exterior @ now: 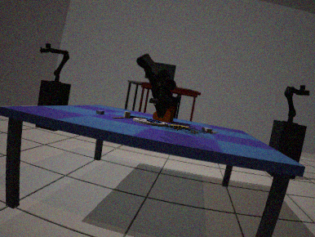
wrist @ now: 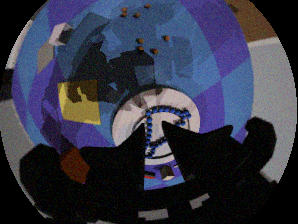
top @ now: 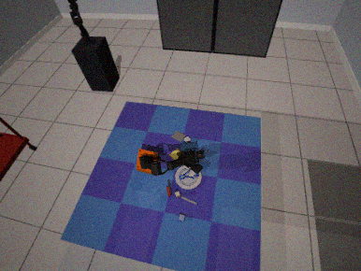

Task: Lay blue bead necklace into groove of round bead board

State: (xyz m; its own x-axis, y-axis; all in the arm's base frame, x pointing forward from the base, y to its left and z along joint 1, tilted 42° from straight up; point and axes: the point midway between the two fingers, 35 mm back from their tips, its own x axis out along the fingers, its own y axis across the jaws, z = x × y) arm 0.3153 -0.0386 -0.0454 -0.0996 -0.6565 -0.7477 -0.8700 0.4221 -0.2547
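Right now my gripper tip is 50 mm to the left of the round white bead board, 30 mm above it and 10 mm past it. Round my gripper tip: red-handled tool: 170 mm to the right, 130 mm behind, 30 mm below; then yellow card: 120 mm behind, 110 mm to the left, 40 mm below; then thin pale stick: 230 mm to the right, 40 mm below, 20 mm ahead.
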